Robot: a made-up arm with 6 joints. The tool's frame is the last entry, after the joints. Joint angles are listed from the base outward. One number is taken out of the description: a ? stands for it. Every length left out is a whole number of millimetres.
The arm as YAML. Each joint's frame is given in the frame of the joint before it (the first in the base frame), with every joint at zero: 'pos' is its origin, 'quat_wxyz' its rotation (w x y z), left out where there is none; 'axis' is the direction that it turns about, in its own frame. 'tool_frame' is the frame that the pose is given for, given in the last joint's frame.
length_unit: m
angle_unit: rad
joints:
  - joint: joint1
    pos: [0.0, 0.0, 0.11]
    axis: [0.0, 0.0, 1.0]
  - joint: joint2
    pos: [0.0, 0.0, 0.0]
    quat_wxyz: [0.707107, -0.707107, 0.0, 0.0]
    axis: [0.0, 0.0, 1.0]
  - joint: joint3
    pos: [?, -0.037, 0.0]
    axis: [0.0, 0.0, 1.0]
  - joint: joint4
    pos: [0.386, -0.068, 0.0]
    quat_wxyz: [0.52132, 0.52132, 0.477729, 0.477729]
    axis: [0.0, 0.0, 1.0]
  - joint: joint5
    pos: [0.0, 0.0, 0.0]
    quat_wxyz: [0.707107, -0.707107, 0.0, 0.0]
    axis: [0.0, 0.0, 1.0]
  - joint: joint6
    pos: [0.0, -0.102, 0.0]
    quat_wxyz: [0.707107, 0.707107, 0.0, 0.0]
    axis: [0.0, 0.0, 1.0]
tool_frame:
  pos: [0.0, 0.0, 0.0]
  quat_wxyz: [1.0, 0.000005, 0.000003, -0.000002]
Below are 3 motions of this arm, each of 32 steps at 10 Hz.
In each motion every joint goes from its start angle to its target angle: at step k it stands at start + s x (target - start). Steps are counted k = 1, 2, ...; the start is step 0. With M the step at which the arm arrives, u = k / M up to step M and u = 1 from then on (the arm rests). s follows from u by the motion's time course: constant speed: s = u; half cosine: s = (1 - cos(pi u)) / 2; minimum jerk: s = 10 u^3 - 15 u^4 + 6 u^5.
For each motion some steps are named. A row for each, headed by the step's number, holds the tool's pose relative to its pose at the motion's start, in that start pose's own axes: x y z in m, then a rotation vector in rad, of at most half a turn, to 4 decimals.
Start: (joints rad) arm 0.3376 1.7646 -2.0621 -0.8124 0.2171 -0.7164
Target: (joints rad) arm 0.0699 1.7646 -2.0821 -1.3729 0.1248 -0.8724
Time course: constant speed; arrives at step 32
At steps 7, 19, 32:
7: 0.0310 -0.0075 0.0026 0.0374 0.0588 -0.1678
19: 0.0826 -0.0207 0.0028 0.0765 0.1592 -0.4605
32: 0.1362 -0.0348 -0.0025 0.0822 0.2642 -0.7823

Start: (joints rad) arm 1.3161 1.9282 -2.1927 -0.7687 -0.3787 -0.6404
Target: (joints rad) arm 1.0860 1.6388 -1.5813 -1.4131 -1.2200 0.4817
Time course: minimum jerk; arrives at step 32
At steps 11, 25, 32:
11: 0.0080 0.0094 -0.0221 -0.0294 -0.1361 0.1188
25: 0.0180 0.0571 -0.1328 -0.5108 -0.4898 0.6533
32: 0.0182 0.0624 -0.1481 -0.5900 -0.5068 0.7231

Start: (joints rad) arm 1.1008 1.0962 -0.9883 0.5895 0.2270 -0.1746
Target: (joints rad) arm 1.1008 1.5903 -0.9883 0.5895 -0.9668 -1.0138
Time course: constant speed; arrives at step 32
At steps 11, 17, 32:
11: 0.0131 -0.0377 0.0499 0.1747 -0.2264 -0.2844
17: 0.0244 -0.0587 0.0704 0.2979 -0.3288 -0.4518
32: 0.0655 -0.1069 0.1010 0.6738 -0.5145 -0.8915

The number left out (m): -0.273
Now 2 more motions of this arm.
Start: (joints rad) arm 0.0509 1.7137 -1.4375 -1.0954 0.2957 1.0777
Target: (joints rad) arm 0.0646 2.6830 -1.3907 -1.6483 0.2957 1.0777
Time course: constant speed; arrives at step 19
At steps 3, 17, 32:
3: 0.0766 0.0131 0.0483 0.0032 0.1319 -0.1266
17: 0.4894 0.0307 0.1043 -0.1675 0.7292 -0.7085
32: 0.5478 0.0268 0.0885 -0.2173 0.8109 -0.7854

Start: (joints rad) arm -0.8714 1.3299 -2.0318 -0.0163 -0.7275 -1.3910
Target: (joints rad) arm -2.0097 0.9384 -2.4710 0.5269 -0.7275 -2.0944
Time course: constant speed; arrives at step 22
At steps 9, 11, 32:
9: -0.0042 -0.2059 0.0423 0.3616 0.0538 -0.5633
11: -0.0294 -0.2444 0.0441 0.4415 0.0489 -0.6791
32: -0.2664 -0.3227 0.0093 0.8608 -0.0952 -1.2339

